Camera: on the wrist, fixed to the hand. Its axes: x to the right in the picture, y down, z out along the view.
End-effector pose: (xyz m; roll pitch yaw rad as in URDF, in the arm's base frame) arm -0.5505 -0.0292 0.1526 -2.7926 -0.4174 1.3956
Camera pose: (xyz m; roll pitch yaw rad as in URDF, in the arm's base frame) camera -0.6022 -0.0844 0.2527 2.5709 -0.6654 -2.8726
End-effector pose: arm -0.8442 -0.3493 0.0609 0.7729 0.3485 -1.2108
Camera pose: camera -0.8550 -0.2907 -0.0495 -0.8332 1.0264 2.6965
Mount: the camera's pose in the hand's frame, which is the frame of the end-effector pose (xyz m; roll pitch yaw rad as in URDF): -0.0174 -0.0789 -0.0960 -0.0003 0.4293 -1.6355
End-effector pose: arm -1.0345 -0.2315 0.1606 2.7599 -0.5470 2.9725
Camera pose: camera -1.0076 -0.3467 0.2025 2.6194 -0.0107 -1.6645
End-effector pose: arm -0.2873 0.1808 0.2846 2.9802 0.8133 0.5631
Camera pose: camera -0.2968 0.2851 0.3536 -2.2917 -0.2267 1.9771
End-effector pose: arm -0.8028 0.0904 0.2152 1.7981 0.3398 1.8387
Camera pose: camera -0.9009 0.0274 0.1689 -2.5360 0.8117 -2.3921
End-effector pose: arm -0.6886 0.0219 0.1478 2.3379 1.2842 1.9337
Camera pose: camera -0.8060 -0.0179 0.1673 -1.8108 0.0466 -2.4035
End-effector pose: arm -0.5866 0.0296 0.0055 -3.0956 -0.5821 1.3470
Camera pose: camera -0.6745 -0.0214 0.0791 2.5124 -0.3574 -3.0387
